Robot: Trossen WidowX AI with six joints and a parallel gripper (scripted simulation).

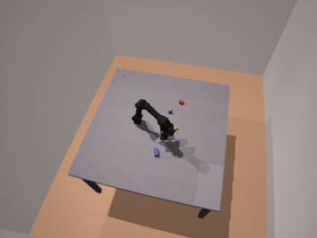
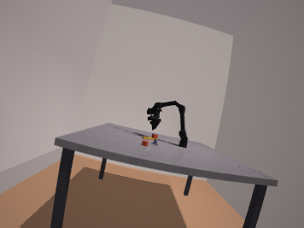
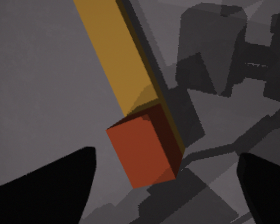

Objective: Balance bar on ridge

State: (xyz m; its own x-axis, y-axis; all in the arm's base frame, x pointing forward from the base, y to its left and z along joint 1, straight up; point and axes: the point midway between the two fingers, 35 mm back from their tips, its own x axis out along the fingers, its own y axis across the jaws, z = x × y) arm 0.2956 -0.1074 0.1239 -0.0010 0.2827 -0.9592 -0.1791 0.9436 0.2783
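Right now my gripper tip is 40 cm to the right of the red cube, 8 cm short of it and 7 cm above it. Also, from my gripper tip: blue ridge block 18 cm to the right, 7 cm below, 4 cm behind.
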